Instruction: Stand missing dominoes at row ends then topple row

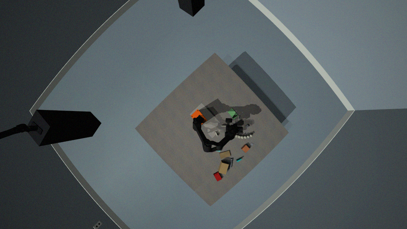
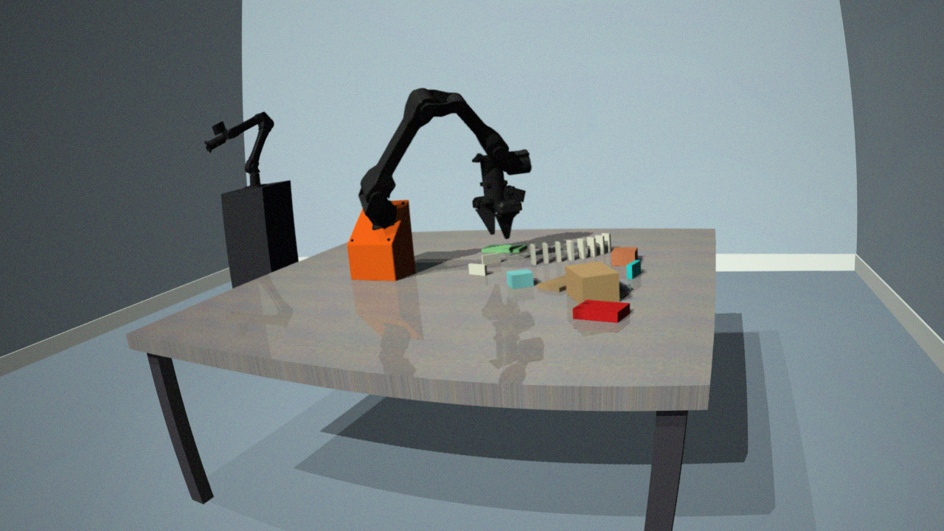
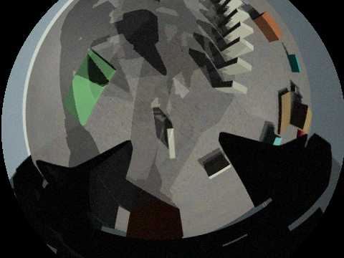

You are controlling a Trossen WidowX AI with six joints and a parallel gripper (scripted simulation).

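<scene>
Now: the flat green block 3 cm behind my gripper tip, 16 cm to the left of it and 6 cm below it. The rest, counted from my gripper tip: orange block: 33 cm ahead, 5 cm to the right, 5 cm below; cyan block: 10 cm ahead, 25 cm to the right, 5 cm below; flat tan slab: 20 cm ahead, 25 cm to the right, 6 cm below.
</scene>
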